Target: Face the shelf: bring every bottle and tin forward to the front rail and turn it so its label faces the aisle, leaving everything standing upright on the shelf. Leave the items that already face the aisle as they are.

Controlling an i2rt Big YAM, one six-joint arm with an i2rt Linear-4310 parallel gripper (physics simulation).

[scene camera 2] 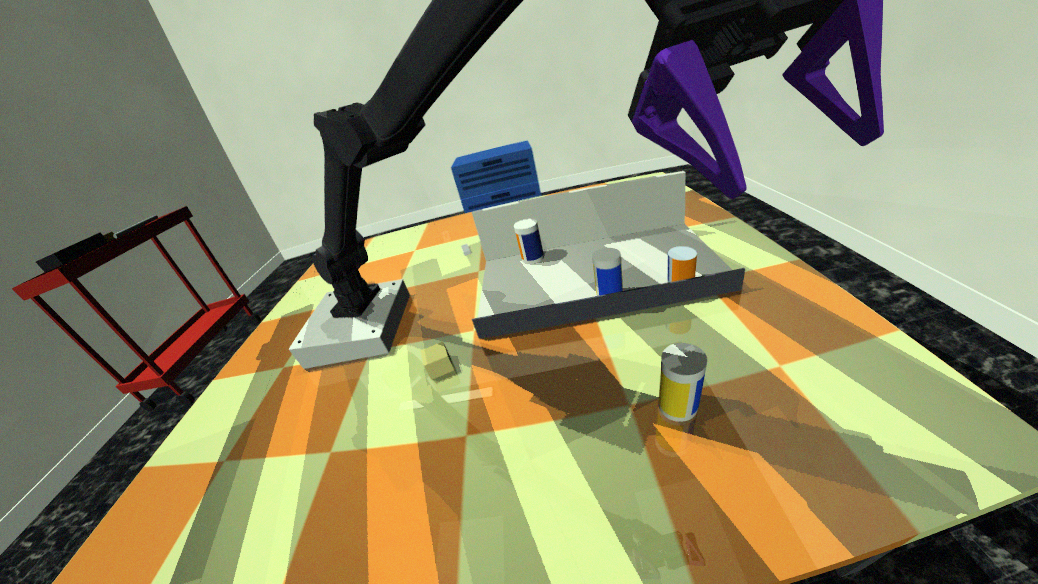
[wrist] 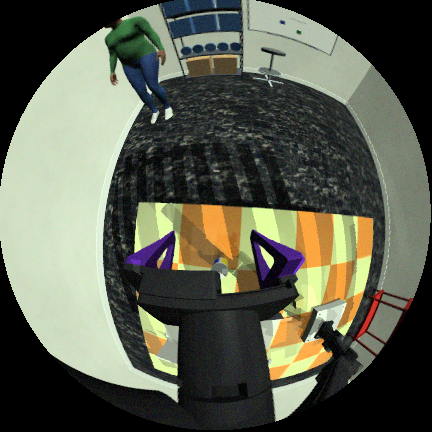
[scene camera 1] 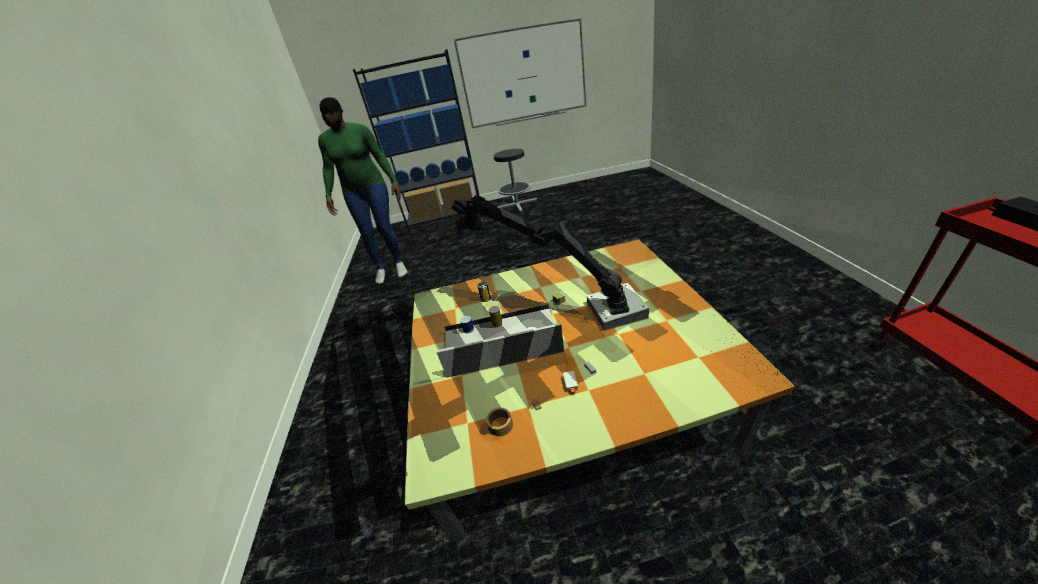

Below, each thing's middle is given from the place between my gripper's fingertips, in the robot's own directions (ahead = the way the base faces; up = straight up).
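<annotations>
Relative to the dark front rail [scene camera 2: 699,287], my gripper is 35 cm above, 10 cm past and 36 cm to the right of it. Positions from my hand: grey shelf [scene camera 2: 643,204], 30 cm below, 12 cm behind, 51 cm to the left; shelf board [scene camera 2: 566,273], 37 cm below, 12 cm behind, 50 cm to the left; yellow cube [scene camera 2: 436,360], far below, far behind, a good way to the left.
</annotations>
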